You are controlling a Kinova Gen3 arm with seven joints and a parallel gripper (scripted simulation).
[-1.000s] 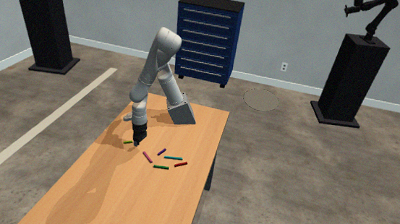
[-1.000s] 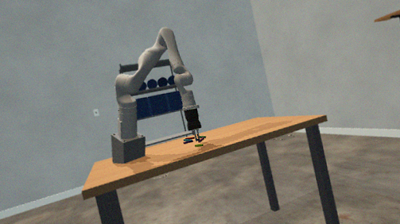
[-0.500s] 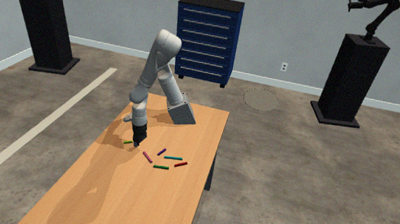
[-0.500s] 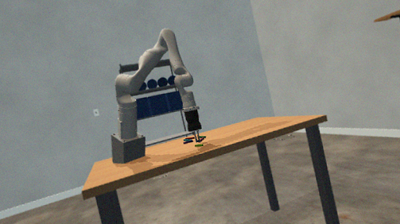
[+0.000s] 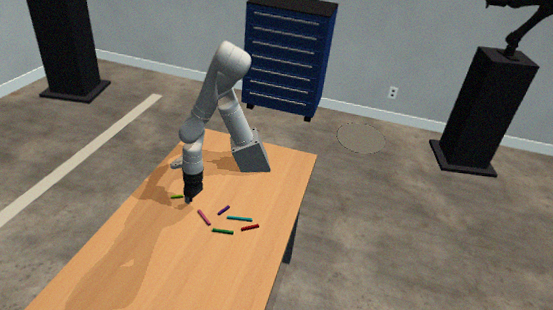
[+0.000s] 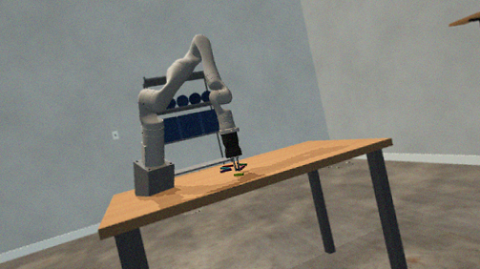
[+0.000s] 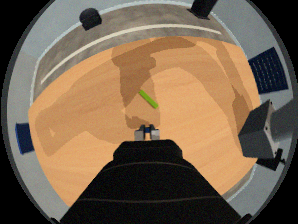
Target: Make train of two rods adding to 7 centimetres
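The lime rod lies 30 mm behind my hand, 60 mm to the right of it and 30 mm below it. The rest, counted from my hand: purple rod 10 mm ahead, 150 mm to the left, 30 mm below; pink rod 70 mm ahead, 80 mm to the left, 30 mm below; blue rod 10 mm below.
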